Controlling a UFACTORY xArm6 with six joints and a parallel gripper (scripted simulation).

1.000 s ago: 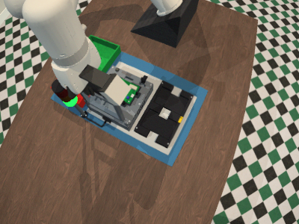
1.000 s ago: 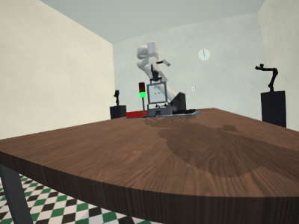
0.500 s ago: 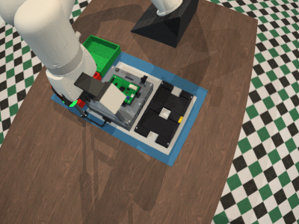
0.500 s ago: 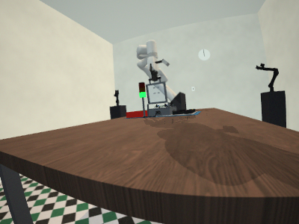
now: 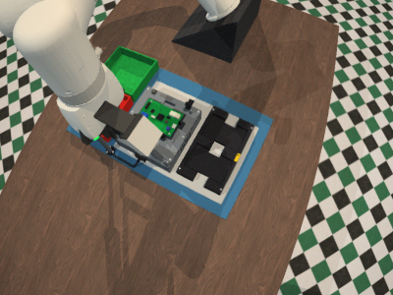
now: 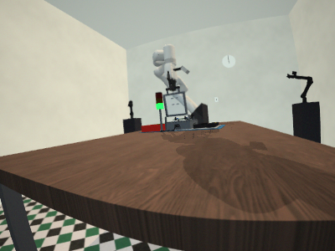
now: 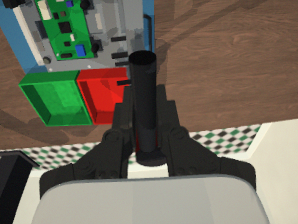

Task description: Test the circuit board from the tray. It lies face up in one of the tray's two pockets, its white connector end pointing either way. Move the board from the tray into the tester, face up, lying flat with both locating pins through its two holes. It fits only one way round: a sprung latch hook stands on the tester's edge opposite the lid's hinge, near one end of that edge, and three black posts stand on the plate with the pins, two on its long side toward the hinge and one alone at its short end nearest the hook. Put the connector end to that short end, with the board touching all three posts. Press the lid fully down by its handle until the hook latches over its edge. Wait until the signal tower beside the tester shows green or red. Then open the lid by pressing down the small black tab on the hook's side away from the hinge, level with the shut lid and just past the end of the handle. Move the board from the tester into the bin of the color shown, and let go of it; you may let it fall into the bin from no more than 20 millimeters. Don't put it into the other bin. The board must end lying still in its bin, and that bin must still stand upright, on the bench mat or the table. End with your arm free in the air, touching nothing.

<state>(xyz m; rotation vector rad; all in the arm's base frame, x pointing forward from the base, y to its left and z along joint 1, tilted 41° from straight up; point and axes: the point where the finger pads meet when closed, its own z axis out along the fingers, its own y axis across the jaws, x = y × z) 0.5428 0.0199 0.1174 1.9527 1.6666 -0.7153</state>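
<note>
My gripper is now 130 mm past the green circuit board, 20 mm to the right of it and 200 mm above it. Round my hand: black nest 120 mm behind, 20 mm to the left, 200 mm below; clear lid 10 mm behind, 90 mm below; latch hook 180 mm behind, 80 mm to the left, 190 mm below.
</note>
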